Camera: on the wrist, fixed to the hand. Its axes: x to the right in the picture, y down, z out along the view.
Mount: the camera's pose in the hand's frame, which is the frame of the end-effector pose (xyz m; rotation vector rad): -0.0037 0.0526 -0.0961 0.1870 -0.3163 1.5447
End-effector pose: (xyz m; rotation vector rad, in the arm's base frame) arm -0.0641 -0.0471 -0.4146 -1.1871 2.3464 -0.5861
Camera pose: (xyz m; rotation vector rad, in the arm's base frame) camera -0.1493 0.0007 -0.3649 0.6806 2.0783 -0.0125
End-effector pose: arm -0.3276 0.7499 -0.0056 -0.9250 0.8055 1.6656
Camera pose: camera -0.3594 0.6526 -0.0448 -0.3182 -1.4898 -2.6512
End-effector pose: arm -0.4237 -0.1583 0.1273 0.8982 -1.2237 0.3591
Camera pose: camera -0.3978 -0.0524 0.1387 -0.0434 -2.0310 1.6018
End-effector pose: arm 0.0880 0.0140 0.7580 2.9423 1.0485 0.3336
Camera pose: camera 0.0990 -0.0360 0.8549 -2.6628 1.1994 0.2551
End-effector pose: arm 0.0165 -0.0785 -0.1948 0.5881 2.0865 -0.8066
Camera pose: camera 0.0027 0.0259 -0.1643 1.6786 0.7726 -0.1088
